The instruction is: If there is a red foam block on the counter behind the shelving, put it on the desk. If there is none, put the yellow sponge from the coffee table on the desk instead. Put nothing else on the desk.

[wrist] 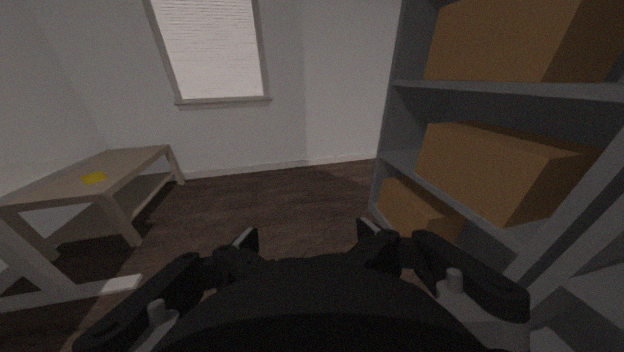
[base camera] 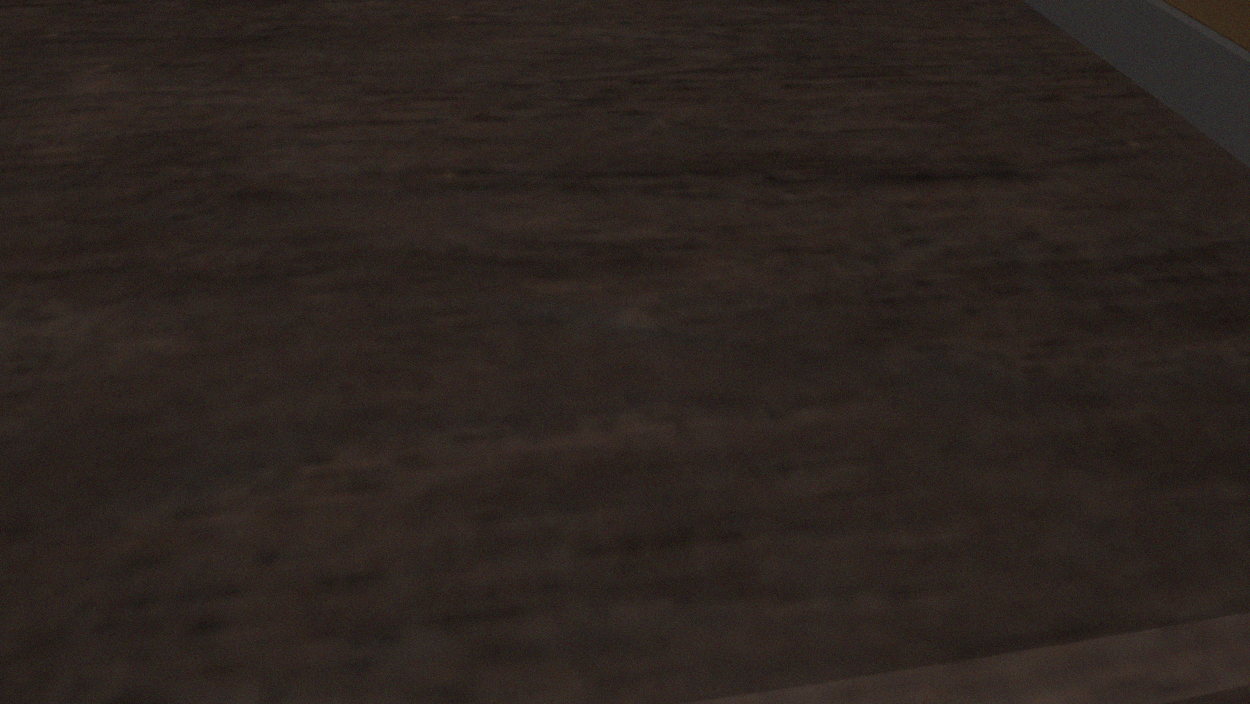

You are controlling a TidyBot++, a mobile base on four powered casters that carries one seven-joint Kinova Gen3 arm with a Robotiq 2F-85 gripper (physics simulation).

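Observation:
In the wrist view, the yellow sponge lies flat on the coffee table, at the left of the view. The grey shelving stands at the right, with brown boxes on its shelves. My gripper is open and empty, its fingertips wide apart above the floor, well away from the coffee table. The counter, a red foam block and the desk cannot be made out in these views.
Brown boxes sit on the shelving. A window is in the far wall. In the base camera view, dark wood floor shows, with the shelving's grey base at the upper right.

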